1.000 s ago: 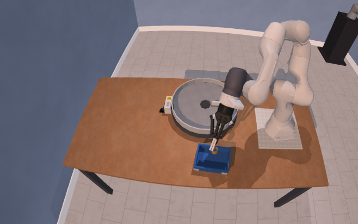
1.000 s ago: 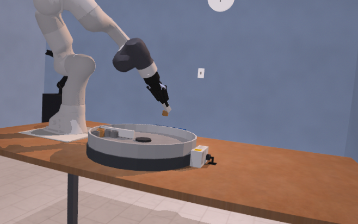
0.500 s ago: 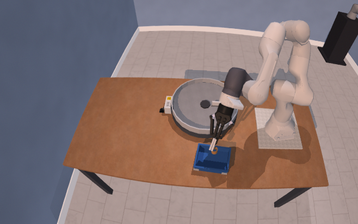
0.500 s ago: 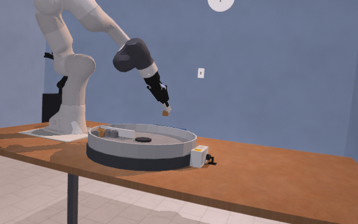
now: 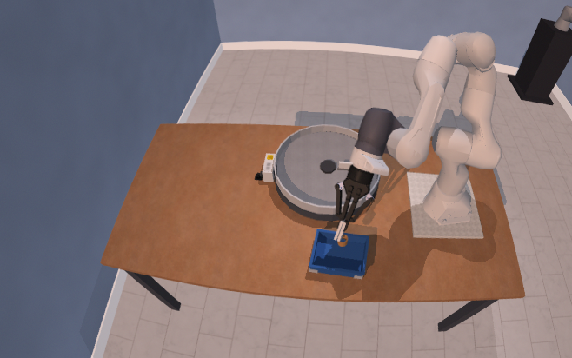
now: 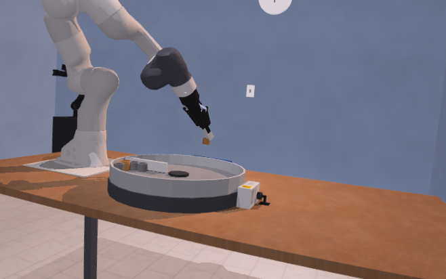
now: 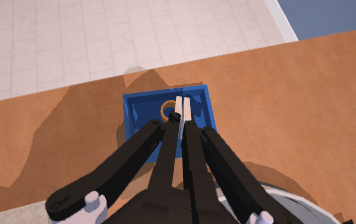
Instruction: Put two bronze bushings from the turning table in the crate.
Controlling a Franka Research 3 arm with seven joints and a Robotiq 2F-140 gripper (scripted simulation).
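The blue crate is 10 mm behind my hand, 20 mm to the left of it and 150 mm below it. From my hand the other things lie so: grey turning table 60 mm ahead, 340 mm to the right, 120 mm below.
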